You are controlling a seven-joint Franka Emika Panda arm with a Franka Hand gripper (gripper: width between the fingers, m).
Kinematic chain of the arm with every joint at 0, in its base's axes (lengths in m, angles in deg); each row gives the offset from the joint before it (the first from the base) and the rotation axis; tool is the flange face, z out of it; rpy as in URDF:
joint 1: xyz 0 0 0.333 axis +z
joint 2: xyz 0 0 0 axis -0.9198 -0.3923 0
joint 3: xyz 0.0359 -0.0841 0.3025 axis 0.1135 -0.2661 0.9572
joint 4: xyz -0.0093 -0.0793 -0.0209 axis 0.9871 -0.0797 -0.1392
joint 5: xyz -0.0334 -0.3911 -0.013 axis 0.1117 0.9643 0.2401
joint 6: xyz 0 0 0 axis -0.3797 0.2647 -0.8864
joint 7: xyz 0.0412 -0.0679 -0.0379 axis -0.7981 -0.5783 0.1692
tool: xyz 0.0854 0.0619 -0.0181 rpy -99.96 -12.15 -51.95
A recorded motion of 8 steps. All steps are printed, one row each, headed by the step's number.
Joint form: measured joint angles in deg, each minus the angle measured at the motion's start. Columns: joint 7, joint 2, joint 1, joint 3, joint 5, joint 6, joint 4.
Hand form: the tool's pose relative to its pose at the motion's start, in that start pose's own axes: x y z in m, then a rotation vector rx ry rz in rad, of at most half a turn. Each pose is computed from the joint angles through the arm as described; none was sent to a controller.
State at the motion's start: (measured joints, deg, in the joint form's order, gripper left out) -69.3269 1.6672 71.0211 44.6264 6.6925 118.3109 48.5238
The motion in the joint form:
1: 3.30 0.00 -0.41 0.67 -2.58 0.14 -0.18
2: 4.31 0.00 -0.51 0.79 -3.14 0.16 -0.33
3: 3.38 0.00 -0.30 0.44 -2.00 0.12 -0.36
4: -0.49 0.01 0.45 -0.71 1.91 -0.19 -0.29
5: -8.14 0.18 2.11 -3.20 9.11 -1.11 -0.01
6: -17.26 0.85 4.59 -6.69 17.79 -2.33 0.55
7: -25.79 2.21 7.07 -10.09 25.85 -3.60 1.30
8: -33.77 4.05 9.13 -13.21 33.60 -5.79 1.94
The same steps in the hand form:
1: -0.0008 0.0011 -0.0002 0.0099 -0.0061 -0.0162
2: -0.0009 0.0004 -0.0006 0.0140 -0.0074 -0.0246
3: -0.0004 -0.0011 -0.0008 0.0118 -0.0043 -0.0267
4: 0.0004 -0.0043 -0.0009 -0.0007 0.0038 -0.0226
5: 0.0016 -0.0088 -0.0012 -0.0276 0.0193 -0.0051
6: 0.0020 -0.0132 -0.0040 -0.0588 0.0451 0.0130
7: 0.0005 -0.0175 -0.0110 -0.0812 0.0741 0.0298
8: -0.0018 -0.0218 -0.0208 -0.1058 0.0988 0.0464

